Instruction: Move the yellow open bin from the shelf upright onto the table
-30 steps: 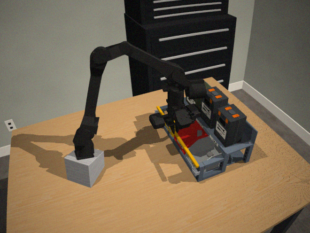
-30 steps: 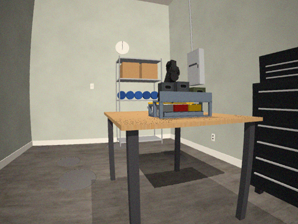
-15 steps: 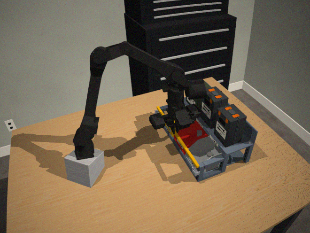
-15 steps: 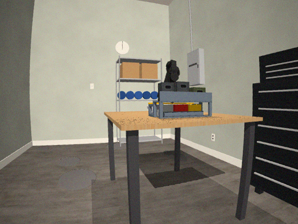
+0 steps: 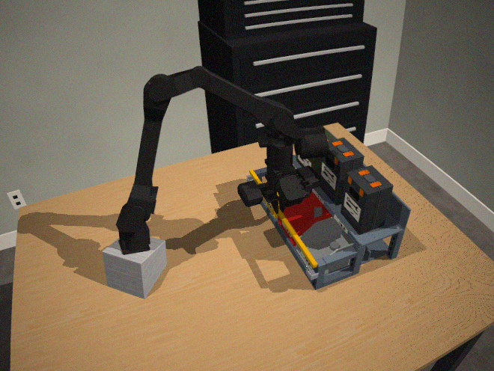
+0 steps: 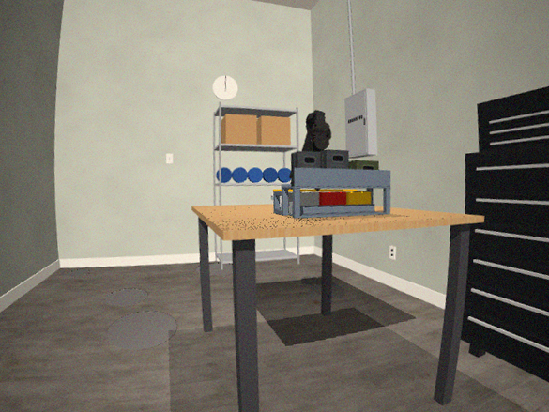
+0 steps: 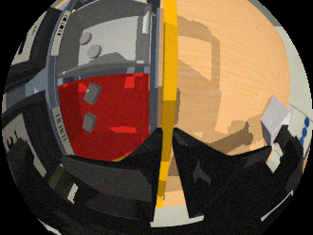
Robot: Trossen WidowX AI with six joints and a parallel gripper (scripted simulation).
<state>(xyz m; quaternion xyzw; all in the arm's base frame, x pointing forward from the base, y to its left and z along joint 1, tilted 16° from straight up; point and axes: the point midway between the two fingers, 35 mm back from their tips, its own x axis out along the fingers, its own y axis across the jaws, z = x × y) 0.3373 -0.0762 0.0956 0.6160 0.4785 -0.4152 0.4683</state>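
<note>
The red bin is 90 mm ahead of my hand, 10 mm to the right of it and 80 mm below it. From my hand the other things lie so: grey bin 80 mm ahead, 120 mm to the right, 80 mm below; long yellow strip 30 mm below; yellow open bin 90 mm ahead, 110 mm to the left, 80 mm below.
</note>
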